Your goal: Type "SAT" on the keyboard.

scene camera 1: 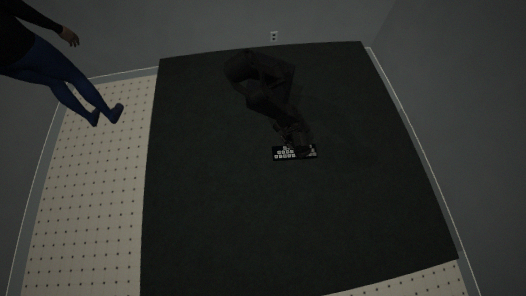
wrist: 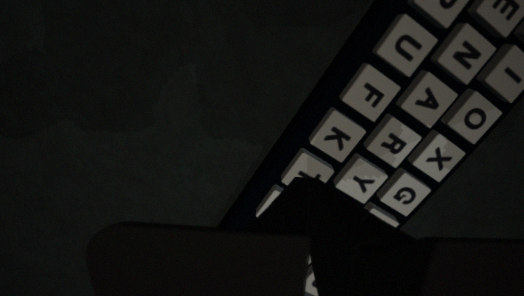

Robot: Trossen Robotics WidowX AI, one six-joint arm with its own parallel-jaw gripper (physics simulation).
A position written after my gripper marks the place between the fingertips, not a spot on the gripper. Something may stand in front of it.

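Observation:
A black keyboard (wrist: 418, 160) is visible, as is my gripper (wrist: 304, 189).

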